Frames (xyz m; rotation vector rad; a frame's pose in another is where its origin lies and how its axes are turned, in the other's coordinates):
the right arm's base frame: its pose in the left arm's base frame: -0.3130 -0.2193 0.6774 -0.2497 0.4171 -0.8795
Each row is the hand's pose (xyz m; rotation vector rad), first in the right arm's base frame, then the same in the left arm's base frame.
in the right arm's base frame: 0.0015 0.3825 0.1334 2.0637 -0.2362 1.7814
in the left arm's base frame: 0.0123 0.0207 0.6513 1.6926 -0.6365 0.7964
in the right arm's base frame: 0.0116 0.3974 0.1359 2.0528 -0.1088 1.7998
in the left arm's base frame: 0.0295 0.0220 0.6453 1.7379 -0.5369 0.7996
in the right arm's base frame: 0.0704 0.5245 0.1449 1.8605 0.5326 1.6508
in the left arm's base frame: 0.1545 0.0544 0.5906 1.8494 0.0326 0.6020
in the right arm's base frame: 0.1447 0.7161 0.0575 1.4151 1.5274 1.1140
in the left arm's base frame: 0.2895 0.1104 0.4217 1.9156 1.0293 0.0977
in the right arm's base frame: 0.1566 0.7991 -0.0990 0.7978 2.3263 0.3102
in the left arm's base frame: 0.2829 0.1457 0.2478 1.7540 2.0434 -0.5621
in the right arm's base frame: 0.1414 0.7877 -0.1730 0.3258 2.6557 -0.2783
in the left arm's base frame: 0.2330 0.1476 0.1900 -1.4293 -2.5558 0.9944
